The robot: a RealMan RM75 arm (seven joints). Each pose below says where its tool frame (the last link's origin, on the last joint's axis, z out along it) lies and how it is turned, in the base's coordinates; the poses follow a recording.
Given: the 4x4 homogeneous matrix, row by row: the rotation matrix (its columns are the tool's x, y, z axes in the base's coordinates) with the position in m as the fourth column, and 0 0 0 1 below. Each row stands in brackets.
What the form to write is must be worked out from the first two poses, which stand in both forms.
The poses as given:
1: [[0.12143, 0.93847, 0.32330, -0.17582], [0.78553, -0.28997, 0.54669, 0.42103], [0.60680, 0.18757, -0.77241, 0.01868], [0, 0, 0, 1]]
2: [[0.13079, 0.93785, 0.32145, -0.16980], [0.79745, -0.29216, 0.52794, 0.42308], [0.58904, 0.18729, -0.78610, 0.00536], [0, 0, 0, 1]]
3: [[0.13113, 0.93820, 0.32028, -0.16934], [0.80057, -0.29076, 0.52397, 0.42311], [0.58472, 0.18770, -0.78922, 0.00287], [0, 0, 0, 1]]
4: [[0.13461, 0.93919, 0.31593, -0.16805], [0.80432, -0.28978, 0.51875, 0.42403], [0.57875, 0.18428, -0.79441, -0.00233], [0, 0, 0, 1]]
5: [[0.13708, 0.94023, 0.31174, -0.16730], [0.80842, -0.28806, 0.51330, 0.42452], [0.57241, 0.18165, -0.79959, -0.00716], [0, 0, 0, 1]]
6: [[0.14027, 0.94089, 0.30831, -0.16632], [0.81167, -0.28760, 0.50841, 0.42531], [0.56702, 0.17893, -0.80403, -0.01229], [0, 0, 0, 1]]
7: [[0.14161, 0.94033, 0.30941, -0.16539], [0.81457, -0.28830, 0.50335, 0.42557], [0.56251, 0.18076, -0.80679, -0.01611], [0, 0, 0, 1]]
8: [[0.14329, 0.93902, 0.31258, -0.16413], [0.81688, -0.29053, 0.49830, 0.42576], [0.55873, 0.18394, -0.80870, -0.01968], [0, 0, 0, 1]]
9: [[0.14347, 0.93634, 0.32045, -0.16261], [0.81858, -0.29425, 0.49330, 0.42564], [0.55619, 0.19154, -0.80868, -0.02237], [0, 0, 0, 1]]
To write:
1: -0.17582, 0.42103, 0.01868; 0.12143, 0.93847, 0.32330; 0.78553, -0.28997, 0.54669; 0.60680, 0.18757, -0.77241
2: -0.16980, 0.42308, 0.00536; 0.13079, 0.93785, 0.32145; 0.79745, -0.29216, 0.52794; 0.58904, 0.18729, -0.78610
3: -0.16934, 0.42311, 0.00287; 0.13113, 0.93820, 0.32028; 0.80057, -0.29076, 0.52397; 0.58472, 0.18770, -0.78922
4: -0.16805, 0.42403, -0.00233; 0.13461, 0.93919, 0.31593; 0.80432, -0.28978, 0.51875; 0.57875, 0.18428, -0.79441
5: -0.16730, 0.42452, -0.00716; 0.13708, 0.94023, 0.31174; 0.80842, -0.28806, 0.51330; 0.57241, 0.18165, -0.79959
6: -0.16632, 0.42531, -0.01229; 0.14027, 0.94089, 0.30831; 0.81167, -0.28760, 0.50841; 0.56702, 0.17893, -0.80403
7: -0.16539, 0.42557, -0.01611; 0.14161, 0.94033, 0.30941; 0.81457, -0.28830, 0.50335; 0.56251, 0.18076, -0.80679
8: -0.16413, 0.42576, -0.01968; 0.14329, 0.93902, 0.31258; 0.81688, -0.29053, 0.49830; 0.55873, 0.18394, -0.80870
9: -0.16261, 0.42564, -0.02237; 0.14347, 0.93634, 0.32045; 0.81858, -0.29425, 0.49330; 0.55619, 0.19154, -0.80868
